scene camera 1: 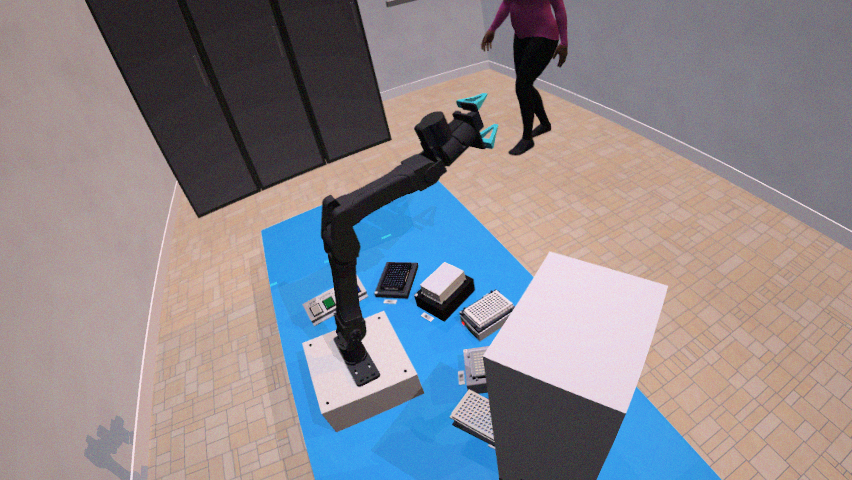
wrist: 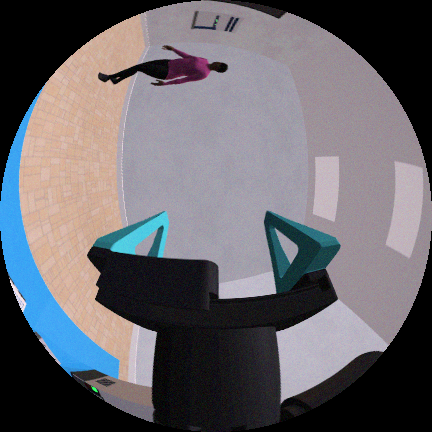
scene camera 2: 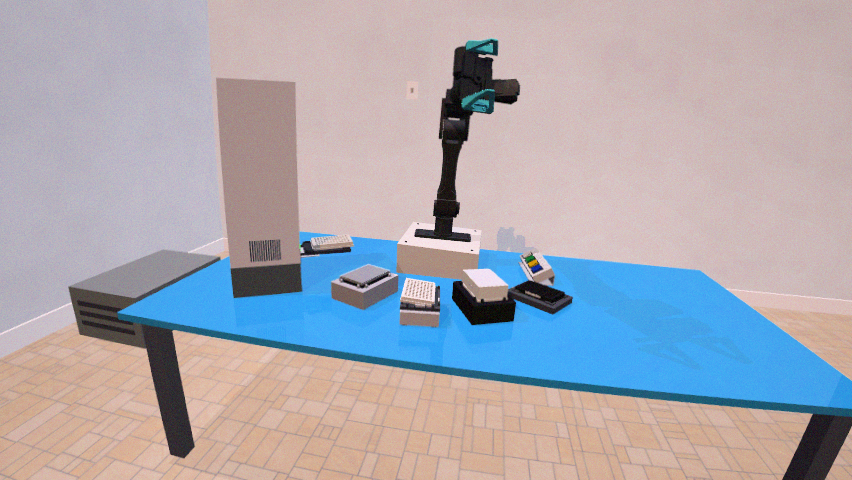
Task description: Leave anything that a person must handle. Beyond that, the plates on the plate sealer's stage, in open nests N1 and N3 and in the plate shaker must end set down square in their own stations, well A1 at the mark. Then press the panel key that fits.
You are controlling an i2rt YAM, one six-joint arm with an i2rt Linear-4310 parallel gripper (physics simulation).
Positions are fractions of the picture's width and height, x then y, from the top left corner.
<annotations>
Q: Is the gripper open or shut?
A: Open.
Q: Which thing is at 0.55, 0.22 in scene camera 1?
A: The gripper.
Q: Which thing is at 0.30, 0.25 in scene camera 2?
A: A tall grey cabinet.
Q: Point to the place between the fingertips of the gripper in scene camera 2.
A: At 0.58, 0.13
</annotations>
